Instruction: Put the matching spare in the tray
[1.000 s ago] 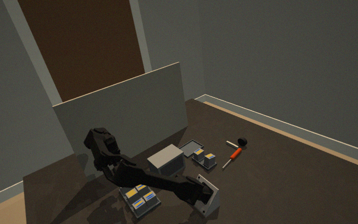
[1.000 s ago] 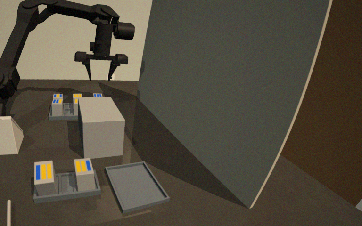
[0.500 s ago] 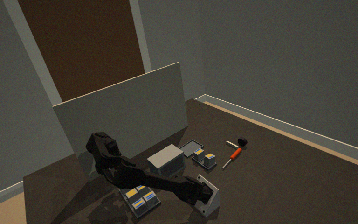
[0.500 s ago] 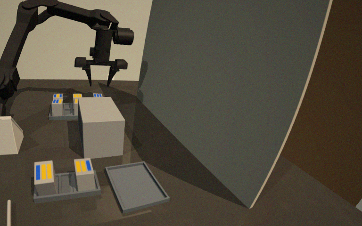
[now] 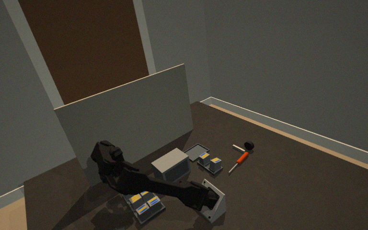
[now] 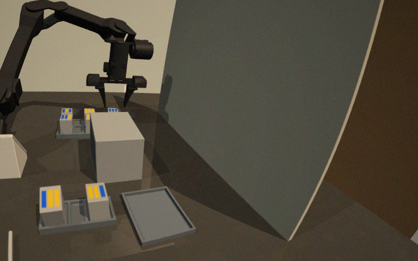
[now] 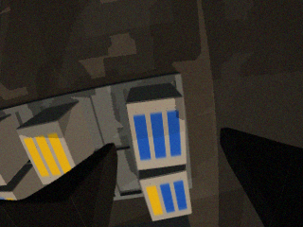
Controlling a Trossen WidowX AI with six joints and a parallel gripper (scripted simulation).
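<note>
My gripper tip is 20 mm above the grey spare. Round my gripper tip: tall grey panel 220 mm ahead, 210 mm to the right, 160 mm above; mounted unit 220 mm to the right, 20 mm behind, 10 mm below; rack 400 mm to the right, 110 mm behind, 60 mm below.
</note>
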